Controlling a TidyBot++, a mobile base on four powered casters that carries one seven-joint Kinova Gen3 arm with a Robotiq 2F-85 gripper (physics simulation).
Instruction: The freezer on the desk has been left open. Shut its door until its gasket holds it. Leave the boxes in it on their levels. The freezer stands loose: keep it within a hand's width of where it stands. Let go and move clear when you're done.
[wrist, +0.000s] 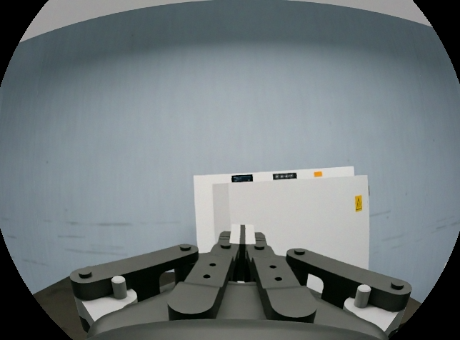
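The white freezer stands ahead, right of centre in the wrist view, with a dark display and an orange label along its top front. Its door, with a yellow warning sticker near the right edge, stands in front of the body and looks ajar. A grey strip shows between the door's left edge and the body's left side. My gripper is shut and empty, its tips in front of the left part of the door. I cannot tell if they touch it. The boxes and the door's handle do not show.
The dark desk shows at the lower left and lower right corners. A blue-grey wall rises behind the freezer. The gripper's linkages cover the lower part of the freezer.
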